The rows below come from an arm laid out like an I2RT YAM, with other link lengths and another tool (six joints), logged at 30 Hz.
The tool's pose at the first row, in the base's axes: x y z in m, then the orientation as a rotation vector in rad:
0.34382, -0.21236, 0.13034, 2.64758, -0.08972, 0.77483
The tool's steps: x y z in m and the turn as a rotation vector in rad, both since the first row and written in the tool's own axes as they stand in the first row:
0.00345, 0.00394, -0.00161, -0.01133, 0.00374, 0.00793
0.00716, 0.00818, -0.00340, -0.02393, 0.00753, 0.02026
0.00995, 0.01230, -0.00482, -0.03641, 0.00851, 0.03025
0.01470, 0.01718, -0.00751, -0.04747, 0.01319, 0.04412
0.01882, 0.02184, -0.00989, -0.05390, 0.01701, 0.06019
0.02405, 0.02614, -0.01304, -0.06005, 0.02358, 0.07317
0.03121, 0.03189, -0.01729, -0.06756, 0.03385, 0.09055
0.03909, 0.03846, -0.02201, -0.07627, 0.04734, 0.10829
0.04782, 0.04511, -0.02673, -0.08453, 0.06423, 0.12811
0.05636, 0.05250, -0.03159, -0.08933, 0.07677, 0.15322
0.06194, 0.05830, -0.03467, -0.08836, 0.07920, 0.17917
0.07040, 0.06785, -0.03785, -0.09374, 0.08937, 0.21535
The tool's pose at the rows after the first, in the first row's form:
0.34527, -0.21525, 0.13476, 2.63656, -0.10337, 0.77955
0.34681, -0.21834, 0.13956, 2.62487, -0.12322, 0.78538
0.34777, -0.22150, 0.14354, 2.61401, -0.14058, 0.78675
0.34962, -0.22480, 0.14981, 2.60336, -0.16151, 0.79446
0.35113, -0.22804, 0.15543, 2.59755, -0.18394, 0.80284
0.35325, -0.23061, 0.16211, 2.59036, -0.20142, 0.81385
0.35621, -0.23403, 0.17117, 2.58059, -0.22414, 0.83059
0.35940, -0.23799, 0.18125, 2.56807, -0.24682, 0.85117
0.36329, -0.24200, 0.19181, 2.55431, -0.27113, 0.87675
0.36684, -0.24664, 0.20263, 2.54568, -0.30247, 0.89913
0.36904, -0.25061, 0.20995, 2.54670, -0.33594, 0.91032
0.37301, -0.25788, 0.22016, 2.53794, -0.38284, 0.93253

